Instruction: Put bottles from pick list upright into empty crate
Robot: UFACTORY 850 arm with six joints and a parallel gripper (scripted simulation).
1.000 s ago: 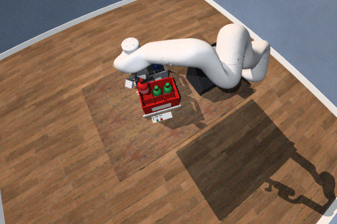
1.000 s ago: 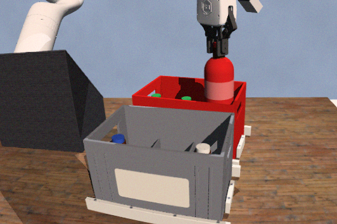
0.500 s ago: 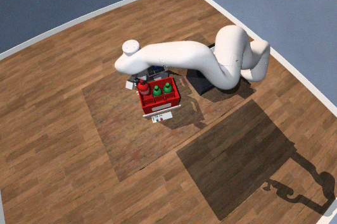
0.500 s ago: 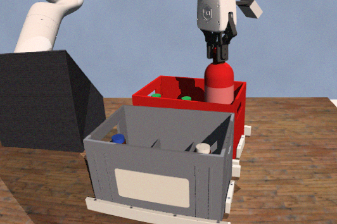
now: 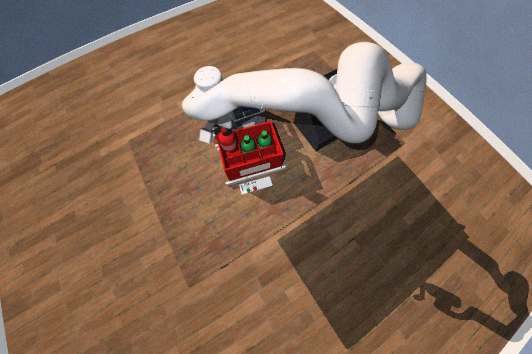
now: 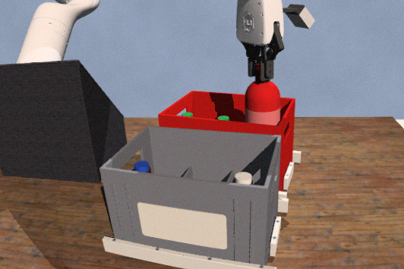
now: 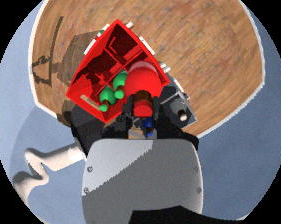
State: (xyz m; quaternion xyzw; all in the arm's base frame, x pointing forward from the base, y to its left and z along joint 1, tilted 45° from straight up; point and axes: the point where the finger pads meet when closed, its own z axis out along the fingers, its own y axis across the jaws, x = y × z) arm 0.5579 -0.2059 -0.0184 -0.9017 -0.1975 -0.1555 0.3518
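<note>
My hand is 70 mm above the red-capped bottle. The rest, counted from my hand: grey crate: 130 mm behind, 150 mm to the right, 200 mm below; then red crate: 60 mm behind, 80 mm to the left, 200 mm below; then green-capped bottle: 80 mm behind, 40 mm to the left, 190 mm below.
</note>
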